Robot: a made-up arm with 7 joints.
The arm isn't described. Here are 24 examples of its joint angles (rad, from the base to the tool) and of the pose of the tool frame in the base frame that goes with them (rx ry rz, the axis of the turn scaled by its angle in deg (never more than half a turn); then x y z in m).
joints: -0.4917 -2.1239 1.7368 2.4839 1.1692 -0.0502 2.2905
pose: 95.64 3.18 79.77 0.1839 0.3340 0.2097
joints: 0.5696 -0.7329 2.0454 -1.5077 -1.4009 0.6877 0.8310
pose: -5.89 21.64 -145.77 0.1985 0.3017 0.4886
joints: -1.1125 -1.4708 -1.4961 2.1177 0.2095 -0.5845 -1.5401
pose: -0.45 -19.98 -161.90 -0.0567 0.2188 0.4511
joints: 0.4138 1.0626 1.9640 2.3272 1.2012 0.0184 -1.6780
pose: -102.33 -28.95 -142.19 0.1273 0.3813 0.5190
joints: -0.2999 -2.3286 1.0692 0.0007 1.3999 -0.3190 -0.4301
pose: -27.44 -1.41 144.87 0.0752 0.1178 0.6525
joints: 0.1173 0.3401 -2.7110 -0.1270 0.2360 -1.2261 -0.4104
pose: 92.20 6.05 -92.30 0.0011 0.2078 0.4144
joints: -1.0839 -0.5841 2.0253 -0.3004 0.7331 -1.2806 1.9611
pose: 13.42 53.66 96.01 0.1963 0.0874 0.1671
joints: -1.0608 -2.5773 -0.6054 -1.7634 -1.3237 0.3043 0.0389
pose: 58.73 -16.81 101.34 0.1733 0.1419 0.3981
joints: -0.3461 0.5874 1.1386 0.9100 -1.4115 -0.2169 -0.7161
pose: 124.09 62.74 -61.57 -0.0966 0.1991 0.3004
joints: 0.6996 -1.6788 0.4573 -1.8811 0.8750 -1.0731 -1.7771
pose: 43.32 -73.12 76.32 0.0548 0.0958 0.6359
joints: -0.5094 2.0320 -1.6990 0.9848 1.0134 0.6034 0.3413
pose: 91.31 82.51 16.11 0.0436 0.0963 0.4053
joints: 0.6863 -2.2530 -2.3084 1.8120 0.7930 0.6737 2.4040
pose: 30.60 72.14 76.48 0.1695 0.0431 0.2848
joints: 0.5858 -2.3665 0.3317 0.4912 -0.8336 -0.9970 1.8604
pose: -135.57 -5.08 27.66 -0.0492 0.3649 0.6584
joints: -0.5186 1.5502 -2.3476 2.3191 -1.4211 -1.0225 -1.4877
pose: -84.44 75.80 -25.78 0.1686 0.3386 0.3965
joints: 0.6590 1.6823 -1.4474 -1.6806 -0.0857 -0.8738 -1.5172
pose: -102.42 -23.71 130.80 0.0022 0.3744 0.3978
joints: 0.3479 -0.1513 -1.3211 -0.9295 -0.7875 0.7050 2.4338
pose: 80.35 38.22 -49.84 -0.0997 0.2223 0.3084
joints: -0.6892 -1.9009 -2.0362 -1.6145 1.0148 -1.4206 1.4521
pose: -121.06 -46.22 94.25 -0.0012 0.2764 0.6994
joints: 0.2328 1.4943 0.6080 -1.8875 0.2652 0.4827 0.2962
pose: -129.12 78.02 -72.22 0.1392 0.4123 0.2520
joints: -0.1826 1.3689 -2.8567 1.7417 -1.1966 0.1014 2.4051
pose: 46.52 63.24 42.64 0.0546 0.1921 0.1893
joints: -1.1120 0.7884 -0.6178 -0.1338 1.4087 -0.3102 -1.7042
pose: 77.29 -36.66 -48.04 -0.0681 0.0995 0.3643
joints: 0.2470 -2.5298 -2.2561 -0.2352 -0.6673 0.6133 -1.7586
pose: -112.30 31.87 111.04 0.0657 0.3258 0.4274
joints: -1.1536 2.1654 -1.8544 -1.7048 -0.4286 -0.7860 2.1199
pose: -18.49 39.70 -6.13 -0.0585 0.1211 0.5730
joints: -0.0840 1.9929 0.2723 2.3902 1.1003 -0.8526 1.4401
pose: 100.95 -25.72 -144.36 0.1147 0.5777 0.5404
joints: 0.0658 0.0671 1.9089 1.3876 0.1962 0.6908 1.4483
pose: -60.60 116.38 38.84 0.3412 0.2453 0.4219
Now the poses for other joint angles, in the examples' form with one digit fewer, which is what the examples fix.
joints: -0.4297 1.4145 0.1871 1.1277 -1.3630 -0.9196 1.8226
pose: 46.9 -30.9 -13.8 -0.095 0.150 0.218
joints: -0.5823 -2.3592 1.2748 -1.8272 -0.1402 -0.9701 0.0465
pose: 17.1 123.8 44.4 0.237 0.156 0.466
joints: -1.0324 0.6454 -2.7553 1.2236 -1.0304 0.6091 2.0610
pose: 15.3 95.8 2.7 -0.095 0.052 0.394
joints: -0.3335 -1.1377 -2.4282 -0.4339 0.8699 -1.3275 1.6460
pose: -109.6 -45.4 119.8 0.068 0.307 0.647
